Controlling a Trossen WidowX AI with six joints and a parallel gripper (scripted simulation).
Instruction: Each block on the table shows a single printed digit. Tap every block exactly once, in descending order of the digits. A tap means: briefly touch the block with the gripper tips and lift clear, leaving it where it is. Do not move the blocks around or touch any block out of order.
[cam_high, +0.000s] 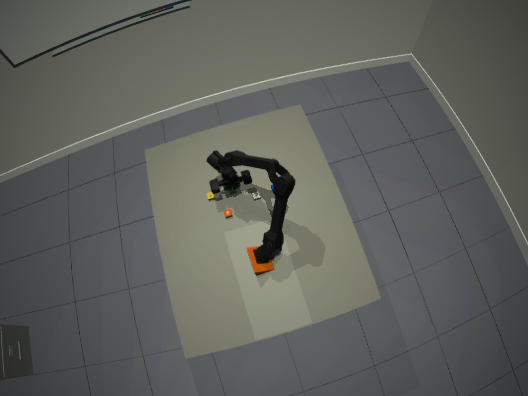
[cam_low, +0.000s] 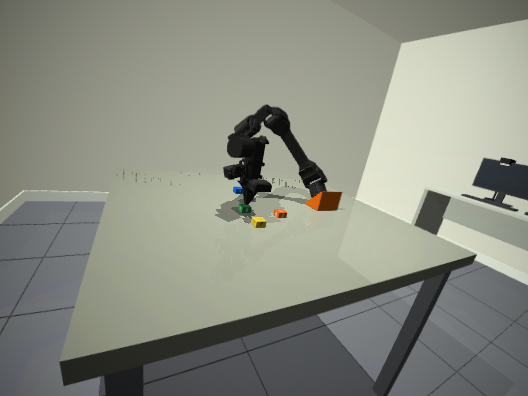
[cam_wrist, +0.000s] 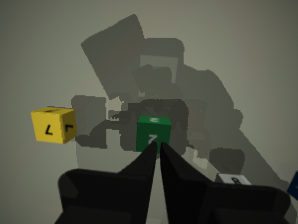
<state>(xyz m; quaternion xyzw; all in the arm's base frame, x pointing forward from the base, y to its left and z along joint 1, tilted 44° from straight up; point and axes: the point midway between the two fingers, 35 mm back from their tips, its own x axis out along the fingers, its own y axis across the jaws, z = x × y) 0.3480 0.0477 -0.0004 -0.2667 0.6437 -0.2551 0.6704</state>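
My gripper tip is now 1 cm short of the green block, 1 cm to the right of it and 1 cm above it. The rest, counted from my gripper tip: orange block (10 cm behind, 5 cm to the left, 1 cm below); white block (6 cm behind, 10 cm to the right, 1 cm below); yellow block (11 cm to the left, 1 cm below).
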